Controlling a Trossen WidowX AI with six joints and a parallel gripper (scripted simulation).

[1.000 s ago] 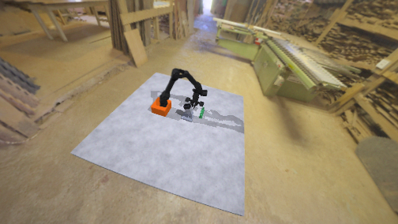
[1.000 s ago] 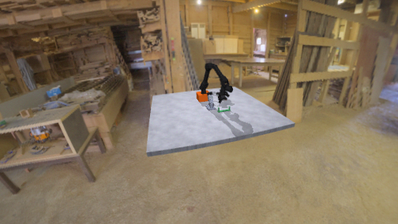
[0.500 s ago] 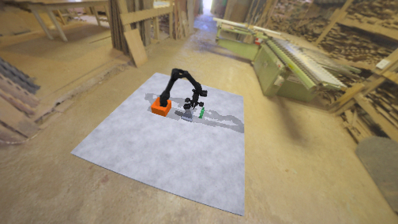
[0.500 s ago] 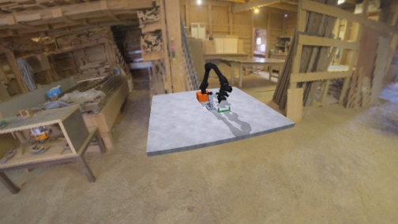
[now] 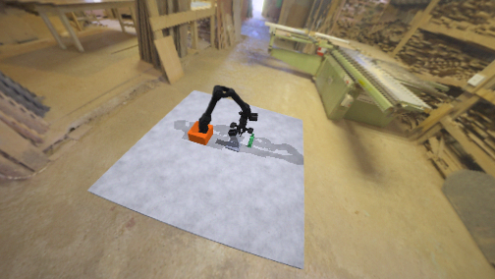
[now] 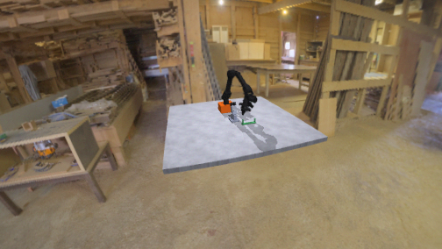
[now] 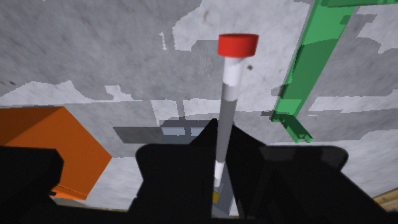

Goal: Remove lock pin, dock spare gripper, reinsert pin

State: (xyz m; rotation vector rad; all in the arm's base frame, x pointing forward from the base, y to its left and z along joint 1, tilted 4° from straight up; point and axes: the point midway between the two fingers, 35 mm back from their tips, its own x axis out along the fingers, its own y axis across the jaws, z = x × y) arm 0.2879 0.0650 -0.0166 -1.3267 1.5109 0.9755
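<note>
My gripper tip is now 2 cm past the grey mount and 8 cm to the left of it. From my gripper tip the other things lie so: green strip 10 cm ahead, 2 cm to the left, 3 cm below; spare gripper 3 cm behind, 8 cm to the right, 7 cm above.
</note>
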